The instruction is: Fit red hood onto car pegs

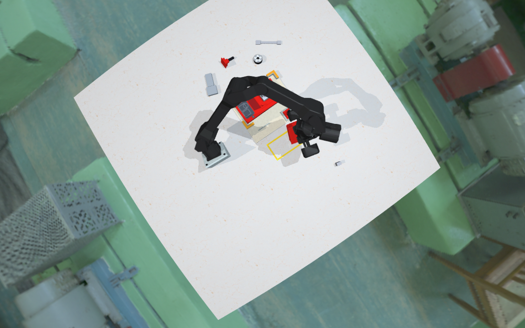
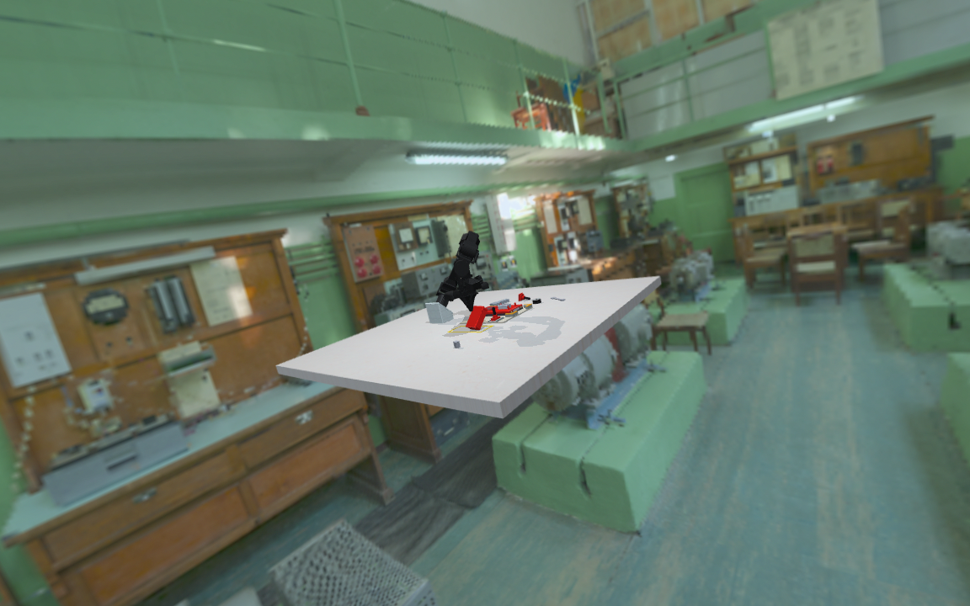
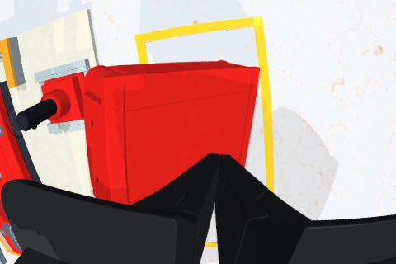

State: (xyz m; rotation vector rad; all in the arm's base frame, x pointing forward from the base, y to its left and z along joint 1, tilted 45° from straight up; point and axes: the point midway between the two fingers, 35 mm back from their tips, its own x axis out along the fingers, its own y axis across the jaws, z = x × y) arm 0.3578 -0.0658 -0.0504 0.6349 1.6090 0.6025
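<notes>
Right now my gripper tip is 3 cm above the red hood and 1 cm to the right of it. Round my gripper tip: grey axle (45 cm to the left, 7 cm below, 7 cm ahead); then wheel (40 cm to the left, 7 cm below, 1 cm behind).
</notes>
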